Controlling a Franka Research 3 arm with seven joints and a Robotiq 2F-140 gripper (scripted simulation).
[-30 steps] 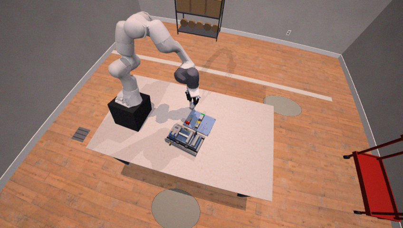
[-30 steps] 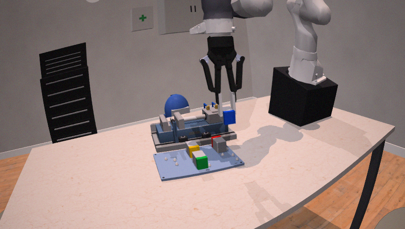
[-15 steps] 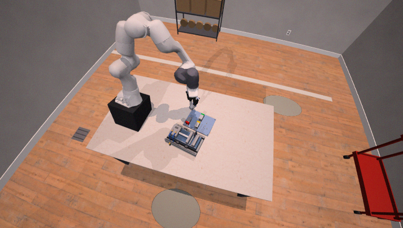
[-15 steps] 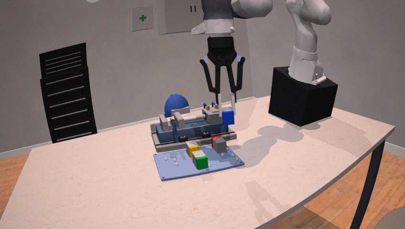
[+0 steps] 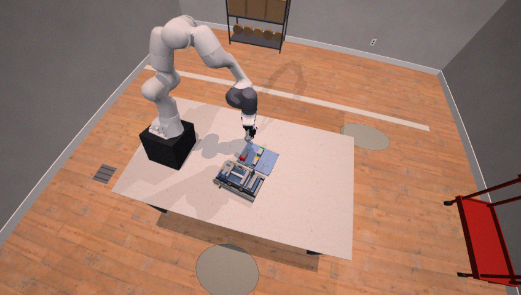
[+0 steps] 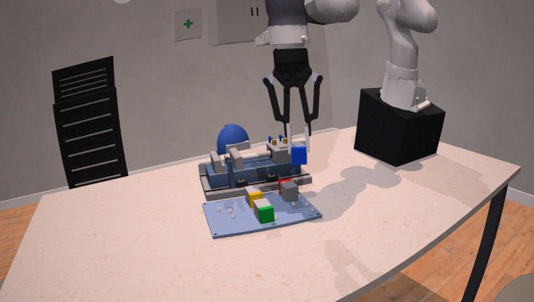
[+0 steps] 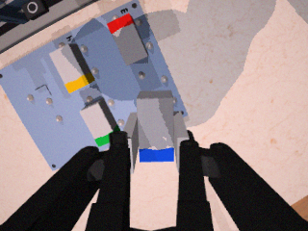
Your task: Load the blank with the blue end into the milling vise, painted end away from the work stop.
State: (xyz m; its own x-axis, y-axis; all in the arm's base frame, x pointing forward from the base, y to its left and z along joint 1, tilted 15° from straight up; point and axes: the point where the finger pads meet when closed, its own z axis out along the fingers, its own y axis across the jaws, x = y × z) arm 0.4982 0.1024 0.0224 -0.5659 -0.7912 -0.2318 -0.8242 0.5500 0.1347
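Now: the blue-ended blank 30 mm below my hand. Also, from my hand: green-ended blank: 90 mm ahead, 20 mm to the right, 160 mm below; then red-ended blank: 20 mm behind, 90 mm to the right, 160 mm below; then yellow-ended blank: 70 mm ahead, 110 mm to the right, 160 mm below.
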